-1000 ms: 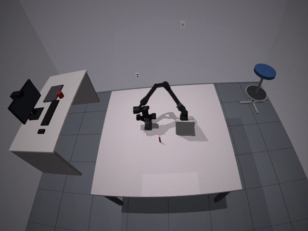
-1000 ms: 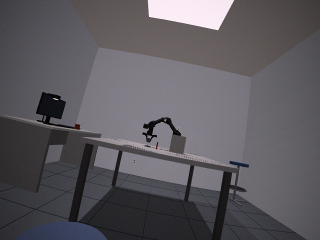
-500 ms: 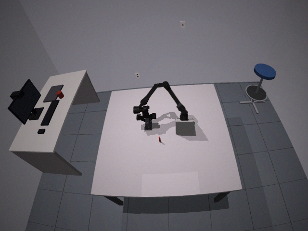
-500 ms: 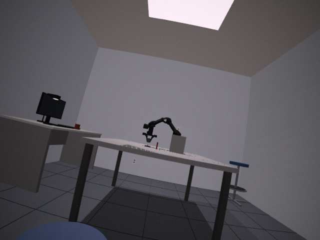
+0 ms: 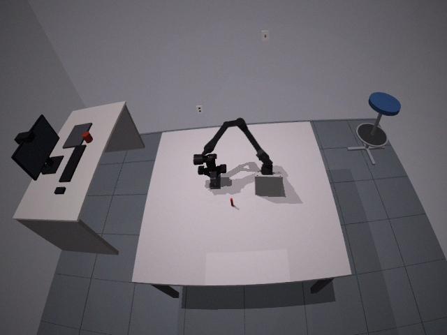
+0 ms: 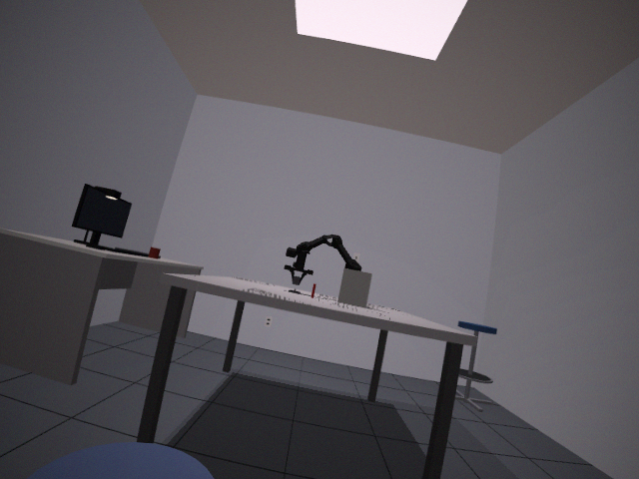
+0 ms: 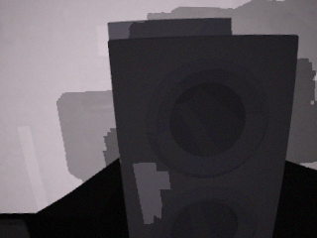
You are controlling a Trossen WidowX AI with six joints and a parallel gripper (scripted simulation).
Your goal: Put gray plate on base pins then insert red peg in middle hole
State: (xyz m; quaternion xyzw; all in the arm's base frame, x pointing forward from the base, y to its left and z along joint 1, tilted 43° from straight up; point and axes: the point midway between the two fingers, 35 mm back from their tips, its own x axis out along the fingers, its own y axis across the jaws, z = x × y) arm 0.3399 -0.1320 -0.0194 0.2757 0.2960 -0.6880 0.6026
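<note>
My gripper tip is now 20 cm to the right of the red peg, 11 cm past it and 2 cm above it. Also, from my gripper tip: gray plate 3 cm above.
</note>
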